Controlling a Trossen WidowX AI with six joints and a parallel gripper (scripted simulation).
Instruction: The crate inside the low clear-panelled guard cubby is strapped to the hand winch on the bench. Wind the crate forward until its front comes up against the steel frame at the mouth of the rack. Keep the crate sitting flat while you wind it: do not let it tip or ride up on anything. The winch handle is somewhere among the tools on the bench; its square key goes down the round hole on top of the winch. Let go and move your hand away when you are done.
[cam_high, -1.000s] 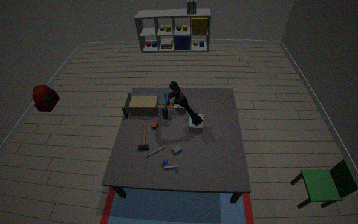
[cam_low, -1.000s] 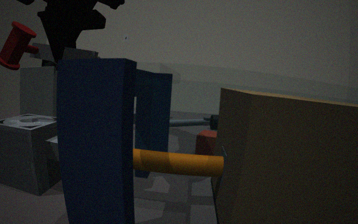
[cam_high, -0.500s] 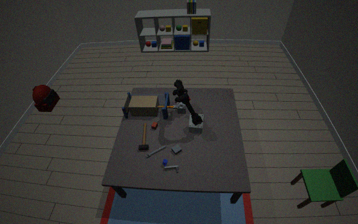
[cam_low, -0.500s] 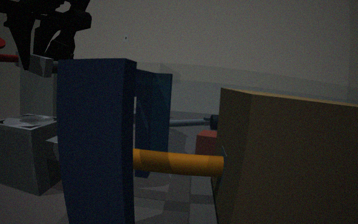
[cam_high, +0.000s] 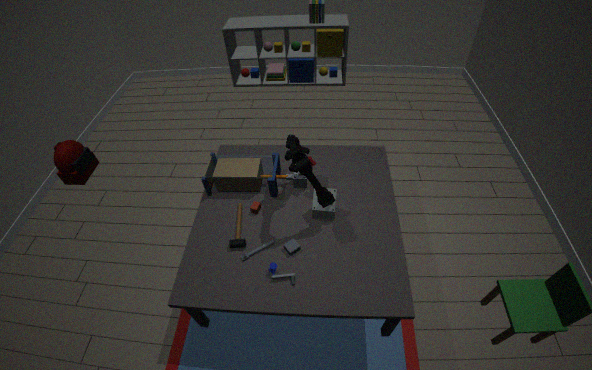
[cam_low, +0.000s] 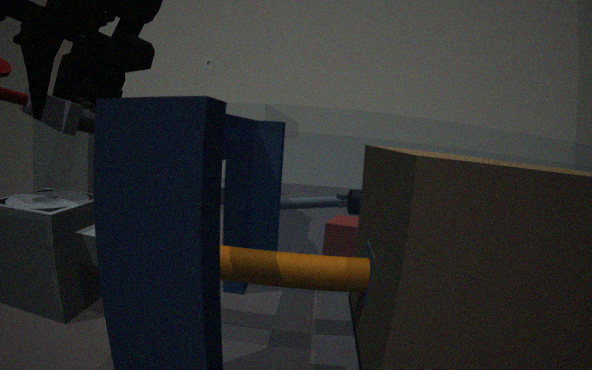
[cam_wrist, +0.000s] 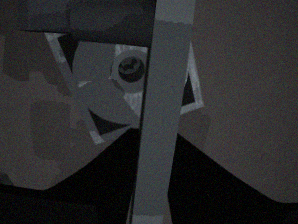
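The grey winch handle is 20 mm above my gripper tip and 10 mm behind it. Also, from my gripper tip: red knob: 60 mm behind, 30 mm above, 10 mm to the right; grey winch: 130 mm below, 10 mm to the right, 10 mm behind; blue steel frame: 170 mm ahead, 50 mm below.
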